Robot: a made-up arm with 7 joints. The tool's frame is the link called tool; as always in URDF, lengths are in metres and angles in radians. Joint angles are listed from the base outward. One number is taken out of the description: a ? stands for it. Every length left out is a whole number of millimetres.
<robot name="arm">
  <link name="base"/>
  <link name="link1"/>
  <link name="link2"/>
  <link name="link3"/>
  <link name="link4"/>
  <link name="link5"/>
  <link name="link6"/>
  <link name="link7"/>
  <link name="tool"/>
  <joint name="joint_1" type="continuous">
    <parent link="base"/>
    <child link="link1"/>
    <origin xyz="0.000 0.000 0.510"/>
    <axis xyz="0 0 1"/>
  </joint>
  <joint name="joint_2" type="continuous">
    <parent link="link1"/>
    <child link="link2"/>
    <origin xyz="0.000 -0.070 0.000"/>
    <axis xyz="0 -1 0"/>
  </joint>
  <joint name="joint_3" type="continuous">
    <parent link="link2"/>
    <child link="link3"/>
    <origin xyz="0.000 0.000 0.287"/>
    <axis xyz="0 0 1"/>
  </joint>
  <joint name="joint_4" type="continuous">
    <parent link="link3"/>
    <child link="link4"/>
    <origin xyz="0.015 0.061 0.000"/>
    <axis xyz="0 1 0"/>
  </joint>
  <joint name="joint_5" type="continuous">
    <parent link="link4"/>
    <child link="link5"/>
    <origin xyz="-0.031 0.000 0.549"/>
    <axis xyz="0 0 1"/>
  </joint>
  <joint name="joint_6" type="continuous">
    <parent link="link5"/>
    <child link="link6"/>
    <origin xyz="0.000 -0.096 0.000"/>
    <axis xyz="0 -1 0"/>
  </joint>
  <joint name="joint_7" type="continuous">
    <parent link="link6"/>
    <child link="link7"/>
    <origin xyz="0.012 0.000 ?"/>
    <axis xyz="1 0 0"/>
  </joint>
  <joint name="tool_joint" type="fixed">
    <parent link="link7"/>
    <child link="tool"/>
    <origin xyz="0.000 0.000 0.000" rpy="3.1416 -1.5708 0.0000"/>
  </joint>
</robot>
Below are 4 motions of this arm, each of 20 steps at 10 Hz.
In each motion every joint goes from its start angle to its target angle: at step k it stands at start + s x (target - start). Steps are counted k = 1, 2, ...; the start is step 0. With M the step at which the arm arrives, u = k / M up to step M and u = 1 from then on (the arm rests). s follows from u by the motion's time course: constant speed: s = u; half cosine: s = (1 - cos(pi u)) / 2; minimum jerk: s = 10 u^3 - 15 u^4 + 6 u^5.
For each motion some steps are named. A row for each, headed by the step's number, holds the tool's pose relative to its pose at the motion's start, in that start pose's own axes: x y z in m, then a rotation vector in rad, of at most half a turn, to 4 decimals.
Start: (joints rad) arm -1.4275 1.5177 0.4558 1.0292 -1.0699 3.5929 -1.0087
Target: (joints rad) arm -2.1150 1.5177 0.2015 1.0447 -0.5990 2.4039 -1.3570
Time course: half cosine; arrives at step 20
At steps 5, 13, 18, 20:
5: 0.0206 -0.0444 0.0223 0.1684 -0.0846 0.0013
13: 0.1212 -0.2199 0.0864 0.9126 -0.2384 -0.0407
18: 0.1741 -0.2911 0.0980 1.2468 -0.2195 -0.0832
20: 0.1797 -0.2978 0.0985 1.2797 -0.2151 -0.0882

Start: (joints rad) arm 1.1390 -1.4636 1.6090 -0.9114 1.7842 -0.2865 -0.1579
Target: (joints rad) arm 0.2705 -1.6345 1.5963 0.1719 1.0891 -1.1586 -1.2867
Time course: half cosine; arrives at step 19
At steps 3, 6, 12, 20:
3: 0.0063 -0.0005 -0.0044 -0.0355 -0.0573 -0.0400
6: 0.0189 -0.0063 -0.0187 -0.1042 -0.2211 -0.1382
12: 0.0123 -0.0569 -0.0692 -0.0505 -0.6572 -0.3165
20: -0.0247 -0.1107 -0.0970 0.1613 -0.8320 -0.3676

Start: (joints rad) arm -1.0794 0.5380 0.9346 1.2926 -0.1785 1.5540 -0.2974
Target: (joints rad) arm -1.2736 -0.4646 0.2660 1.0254 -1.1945 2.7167 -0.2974
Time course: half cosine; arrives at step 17
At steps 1, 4, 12, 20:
1: -0.0044 0.0048 0.0010 -0.0090 0.0024 -0.0044
4: -0.0721 0.0695 0.0109 -0.1243 0.0295 -0.0805
12: -0.5257 0.2606 -0.0932 -0.1422 0.0296 -0.6609
20: -0.6572 0.2690 -0.1751 0.0623 0.0220 -0.7485

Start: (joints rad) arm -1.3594 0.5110 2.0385 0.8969 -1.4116 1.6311 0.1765
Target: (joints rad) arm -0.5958 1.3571 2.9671 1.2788 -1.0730 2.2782 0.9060
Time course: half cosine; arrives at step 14
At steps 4, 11, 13, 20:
4: 0.1942 -0.1068 -0.0714 0.2417 0.3951 0.2480
11: 0.4961 -0.4481 -0.7614 1.7668 1.1756 0.7400
13: 0.4656 -0.4869 -0.8660 2.0261 1.1444 0.7270
20: 0.4604 -0.4917 -0.8790 2.0597 1.1370 0.7236

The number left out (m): 0.085
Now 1 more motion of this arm.
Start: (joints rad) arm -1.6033 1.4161 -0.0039 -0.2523 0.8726 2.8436 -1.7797
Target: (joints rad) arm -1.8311 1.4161 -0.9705 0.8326 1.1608 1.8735 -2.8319
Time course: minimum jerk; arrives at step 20
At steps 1, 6, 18, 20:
1: -0.0002 -0.0003 -0.0005 0.0022 0.0010 -0.0020
6: -0.0384 -0.0290 -0.0627 0.2835 0.1549 -0.2999
18: -0.3362 0.0213 -0.0339 1.0627 0.9728 -2.0445
20: -0.3381 0.0235 -0.0304 1.0670 0.9774 -2.0623

